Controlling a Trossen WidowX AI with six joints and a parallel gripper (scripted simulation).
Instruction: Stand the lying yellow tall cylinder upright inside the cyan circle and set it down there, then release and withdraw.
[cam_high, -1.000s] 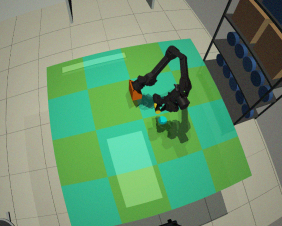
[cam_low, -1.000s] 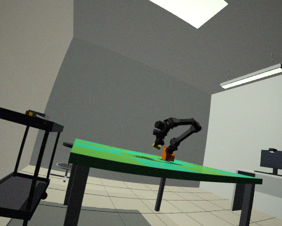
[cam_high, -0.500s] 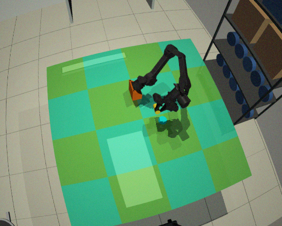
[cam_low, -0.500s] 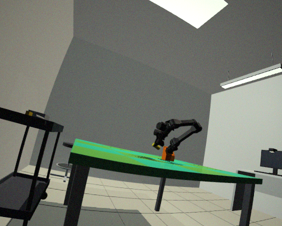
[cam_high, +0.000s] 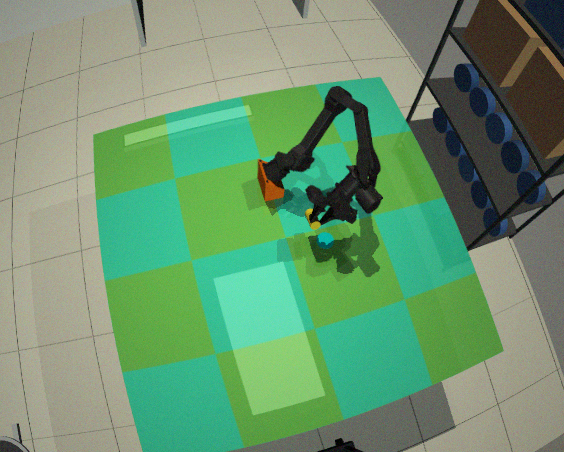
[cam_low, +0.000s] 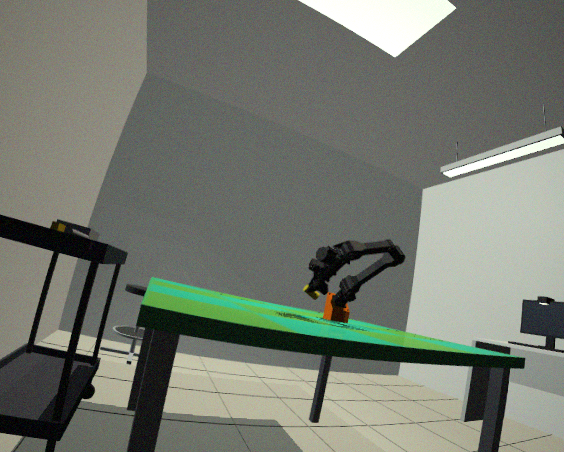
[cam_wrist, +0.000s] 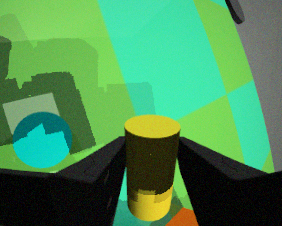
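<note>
The cyan circle is 110 mm below my gripper tip, 50 mm to the left of it and 20 mm ahead of it. Also, from my gripper tip: yellow cylinder (20 mm behind, 10 mm below).
</note>
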